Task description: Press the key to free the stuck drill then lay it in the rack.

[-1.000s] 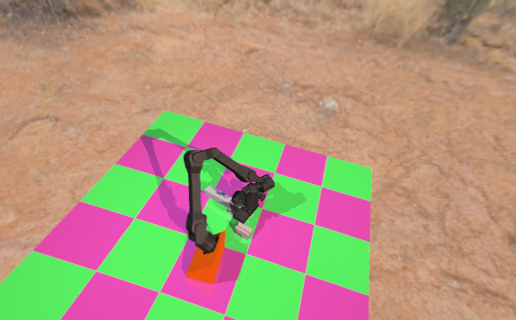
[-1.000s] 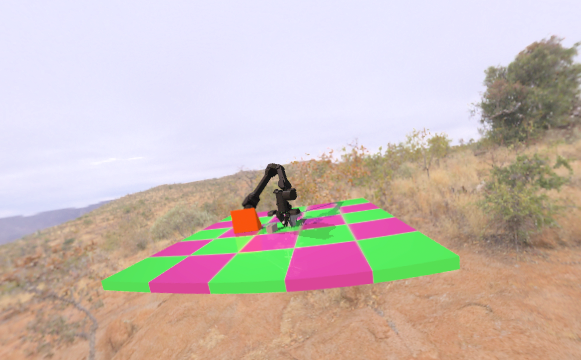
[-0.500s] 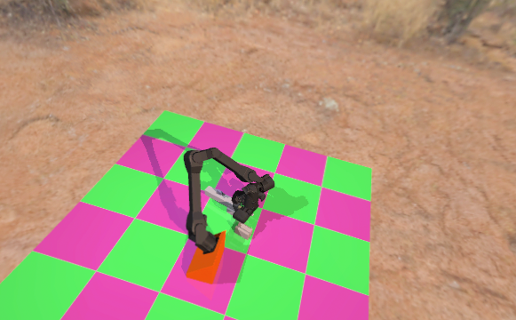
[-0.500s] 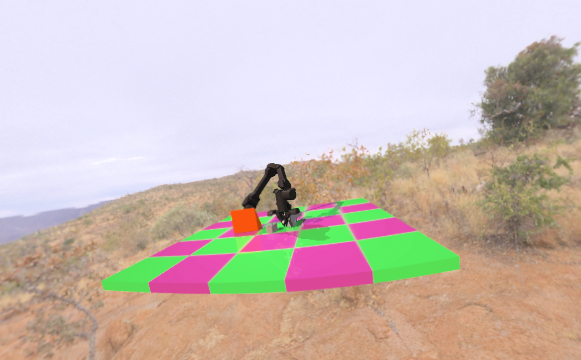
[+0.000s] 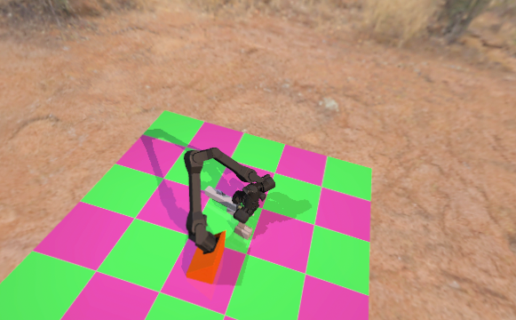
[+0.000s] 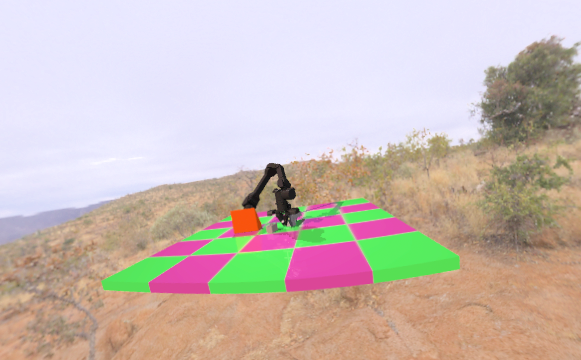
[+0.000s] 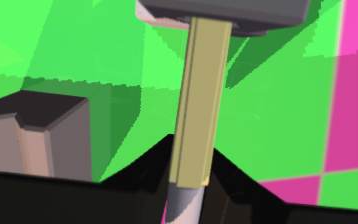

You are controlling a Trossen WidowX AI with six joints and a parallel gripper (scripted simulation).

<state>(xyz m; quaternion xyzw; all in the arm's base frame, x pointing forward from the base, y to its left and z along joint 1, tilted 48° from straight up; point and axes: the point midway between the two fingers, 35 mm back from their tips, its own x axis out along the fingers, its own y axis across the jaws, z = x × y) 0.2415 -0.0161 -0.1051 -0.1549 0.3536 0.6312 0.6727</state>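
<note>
Now: gripper tip 1 cm short of the pale cylindrical drill, 4 cm to the right of it and 3 cm below it. Round my gripper tip: dark key (5 cm ahead, 16 cm to the left, 3 cm above); grey housing block (4 cm ahead, 14 cm to the left, 2 cm above); grey rack (8 cm behind).
</note>
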